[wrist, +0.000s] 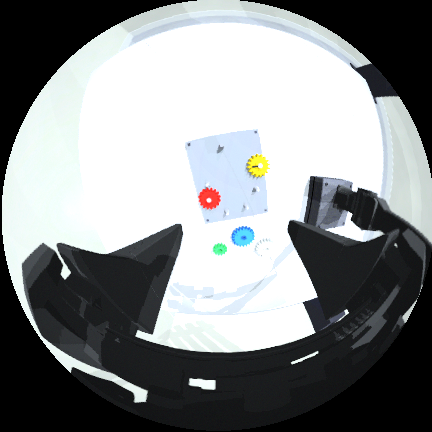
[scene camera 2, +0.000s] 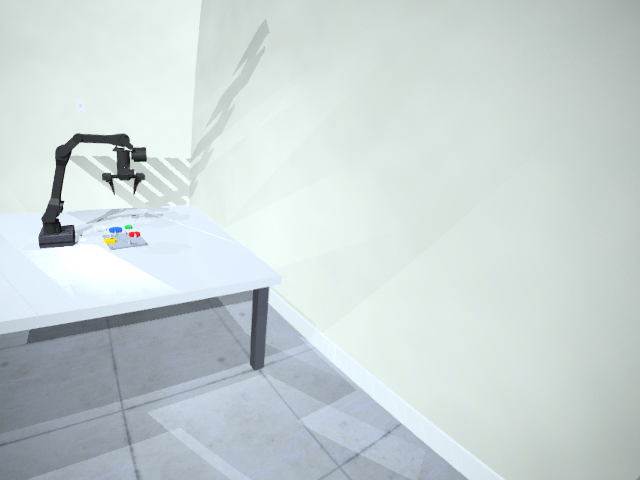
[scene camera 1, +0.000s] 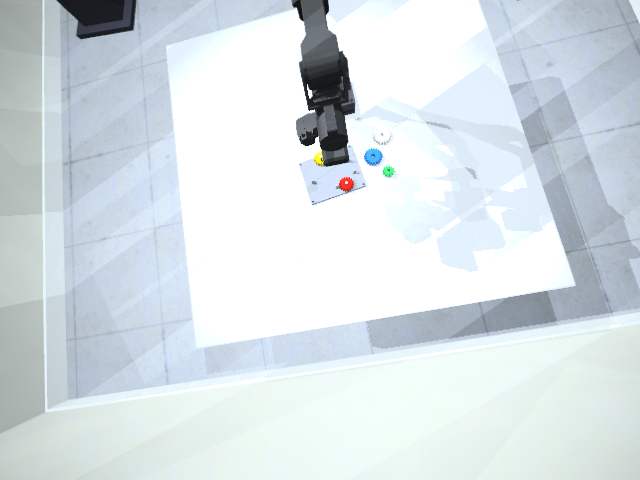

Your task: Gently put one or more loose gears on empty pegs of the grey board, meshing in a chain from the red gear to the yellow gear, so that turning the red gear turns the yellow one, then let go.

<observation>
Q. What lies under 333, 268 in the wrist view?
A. My gripper.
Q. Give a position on a grey board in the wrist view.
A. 226, 170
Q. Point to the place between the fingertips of my gripper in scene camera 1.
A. At 332, 145
</observation>
